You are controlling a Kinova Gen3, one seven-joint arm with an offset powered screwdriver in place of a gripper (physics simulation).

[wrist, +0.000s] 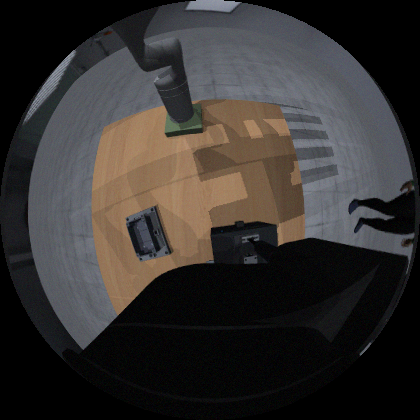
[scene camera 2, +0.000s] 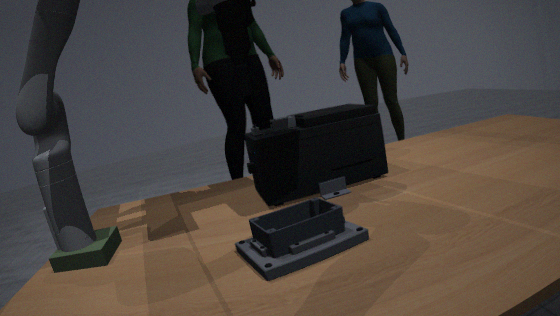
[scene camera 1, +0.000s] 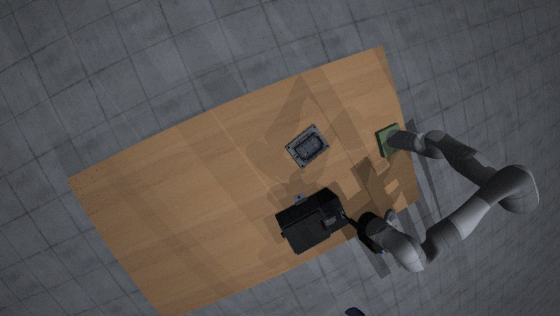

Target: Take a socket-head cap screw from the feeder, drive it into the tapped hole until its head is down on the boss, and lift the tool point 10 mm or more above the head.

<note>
I see a grey base plate [scene camera 2: 288, 263] and a black screw feeder [scene camera 2: 290, 171].
The black screw feeder is seen too in scene camera 1 [scene camera 1: 326, 208].
</note>
